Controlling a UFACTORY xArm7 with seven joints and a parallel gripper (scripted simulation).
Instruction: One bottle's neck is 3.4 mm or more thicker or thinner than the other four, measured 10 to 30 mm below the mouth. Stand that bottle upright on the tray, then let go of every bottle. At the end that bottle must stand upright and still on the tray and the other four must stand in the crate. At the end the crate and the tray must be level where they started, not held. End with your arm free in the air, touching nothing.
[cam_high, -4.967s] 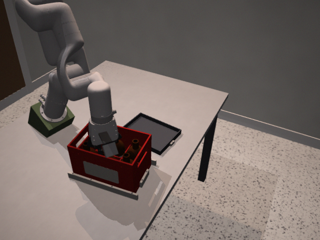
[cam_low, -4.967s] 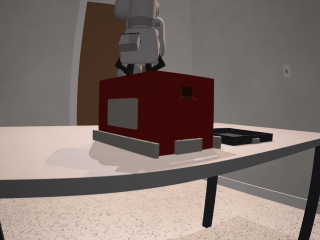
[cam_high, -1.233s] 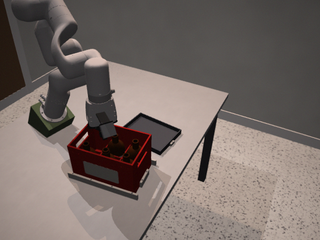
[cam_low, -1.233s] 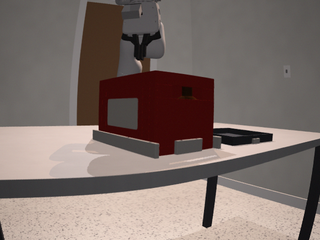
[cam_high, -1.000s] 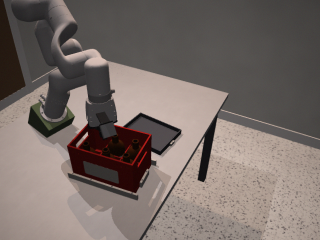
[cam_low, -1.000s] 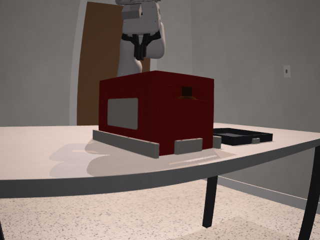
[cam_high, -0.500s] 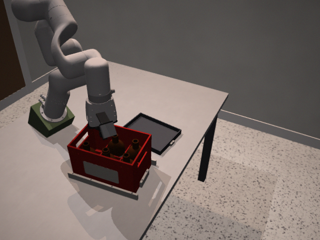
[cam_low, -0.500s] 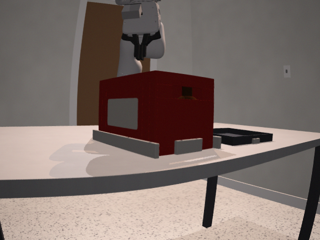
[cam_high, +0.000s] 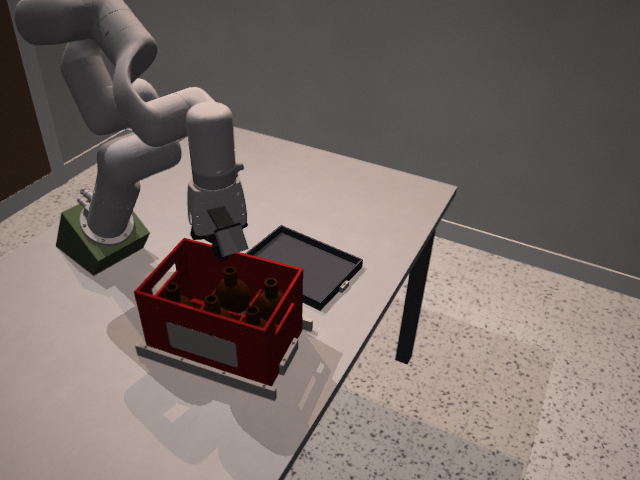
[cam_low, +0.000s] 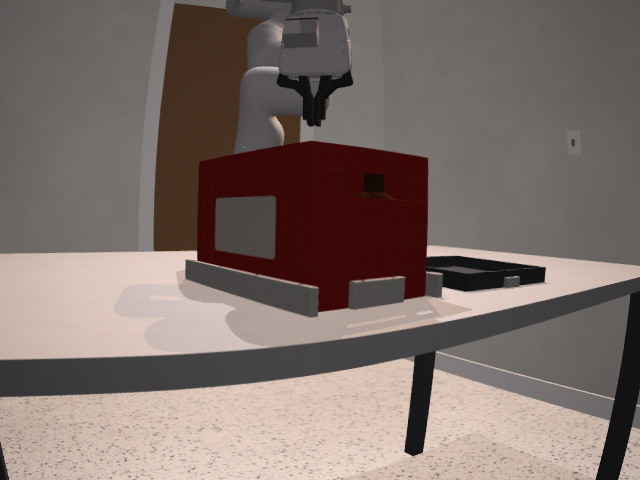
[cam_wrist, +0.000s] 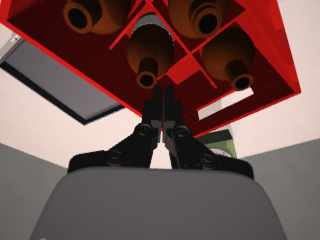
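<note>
The red crate is 16 cm below my hand and 2 cm to the right of it. From my hand the other things lie so: black tray 27 cm to the left, 23 cm below, 5 cm ahead.
</note>
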